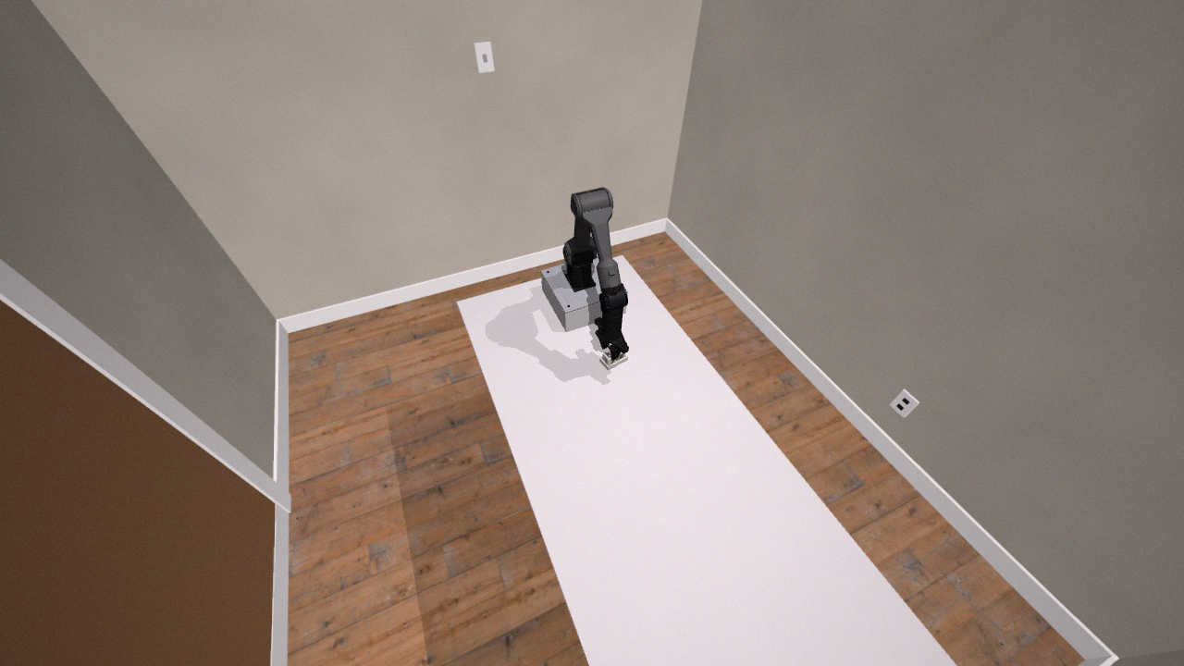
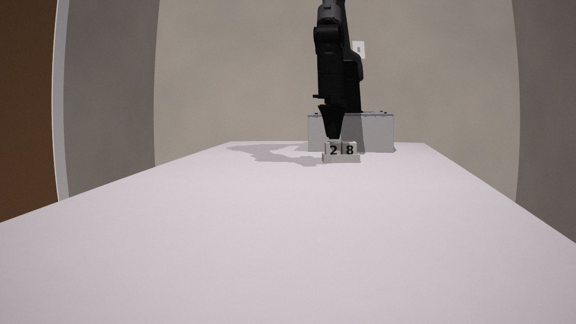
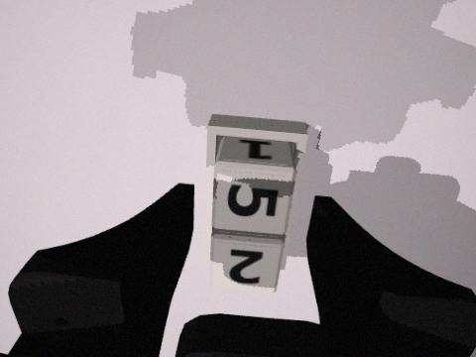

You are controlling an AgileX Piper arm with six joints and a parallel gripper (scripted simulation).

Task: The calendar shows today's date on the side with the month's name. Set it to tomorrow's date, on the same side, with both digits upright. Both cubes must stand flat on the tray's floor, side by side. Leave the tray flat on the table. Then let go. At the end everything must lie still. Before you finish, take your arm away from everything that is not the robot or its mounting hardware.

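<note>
The grey calendar tray is 5 cm below my hand and 2 cm to the left of it.
</note>
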